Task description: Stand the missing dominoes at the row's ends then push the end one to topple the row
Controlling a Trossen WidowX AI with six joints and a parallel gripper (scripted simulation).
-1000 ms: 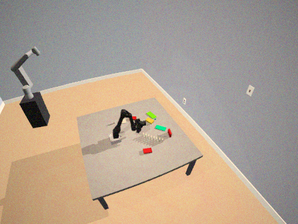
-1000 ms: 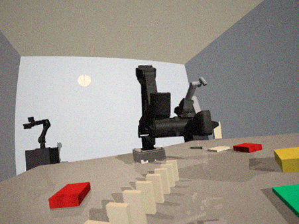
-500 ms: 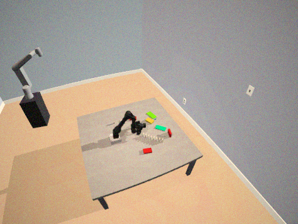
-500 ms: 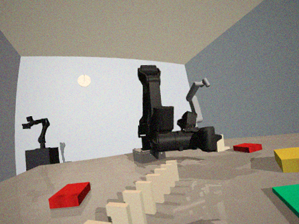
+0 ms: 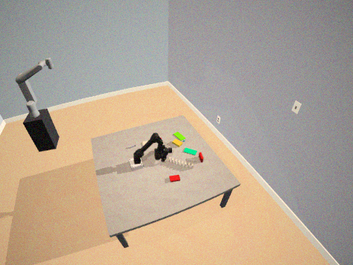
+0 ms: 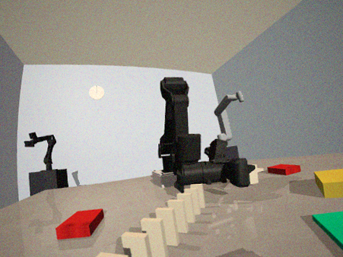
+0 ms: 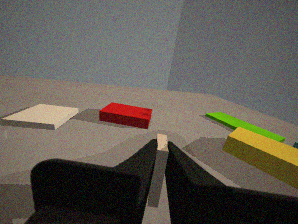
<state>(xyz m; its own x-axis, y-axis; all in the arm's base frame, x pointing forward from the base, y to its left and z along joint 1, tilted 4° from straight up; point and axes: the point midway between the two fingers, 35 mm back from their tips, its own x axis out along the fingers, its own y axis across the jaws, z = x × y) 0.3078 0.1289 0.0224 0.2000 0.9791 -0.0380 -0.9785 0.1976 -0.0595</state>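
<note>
Right now the yellow block is 180 mm ahead of my gripper tip, 50 mm to the left of it and 40 mm below it. Round my gripper tip: lime slab: 250 mm ahead, 170 mm to the left, 50 mm below; teal cube: 270 mm ahead, 60 mm to the left, 40 mm below; green slab: 280 mm ahead, 120 mm to the right, 50 mm below.
</note>
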